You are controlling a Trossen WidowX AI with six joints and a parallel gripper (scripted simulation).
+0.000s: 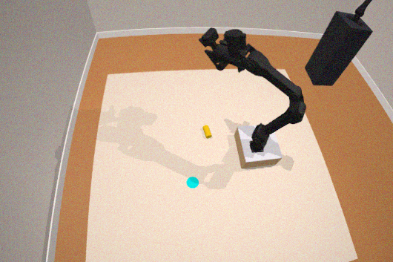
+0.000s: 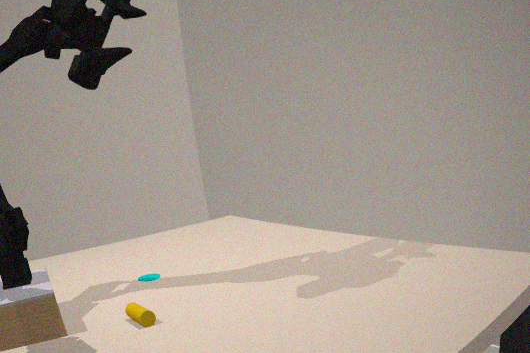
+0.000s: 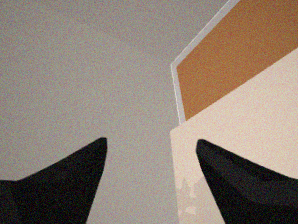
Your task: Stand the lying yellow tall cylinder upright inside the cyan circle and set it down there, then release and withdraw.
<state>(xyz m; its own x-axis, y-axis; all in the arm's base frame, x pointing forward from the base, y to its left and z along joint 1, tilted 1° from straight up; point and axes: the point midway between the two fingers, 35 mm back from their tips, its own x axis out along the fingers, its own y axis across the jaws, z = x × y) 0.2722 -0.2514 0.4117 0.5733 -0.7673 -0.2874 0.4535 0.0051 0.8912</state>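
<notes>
Now: the yellow tall cylinder 6 cm behind my gripper tip, 14 cm to the left of it and 48 cm below it. The rest, counted from my gripper tip: cyan circle (4 cm ahead, 42 cm to the left, 49 cm below).
</notes>
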